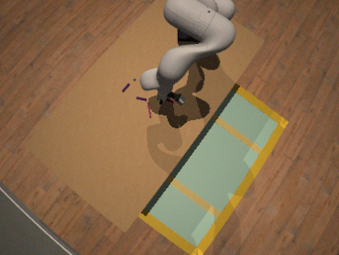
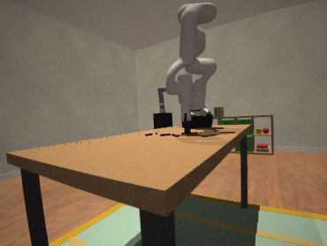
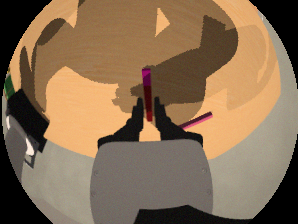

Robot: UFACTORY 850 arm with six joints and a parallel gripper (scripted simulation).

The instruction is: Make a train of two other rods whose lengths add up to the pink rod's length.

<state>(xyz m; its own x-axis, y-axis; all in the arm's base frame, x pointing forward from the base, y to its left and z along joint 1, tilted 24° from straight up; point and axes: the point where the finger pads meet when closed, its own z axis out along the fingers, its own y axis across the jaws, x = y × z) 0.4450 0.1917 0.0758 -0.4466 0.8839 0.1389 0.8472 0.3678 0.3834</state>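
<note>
The red rod lies 2 cm below my hand. Round my hand: magenta rod (4 cm to the left, 2 cm below, 2 cm behind); then tiny blue rod (20 cm to the right, 5 cm ahead, 2 cm below); then pink rod (11 cm ahead, 2 cm below).
</note>
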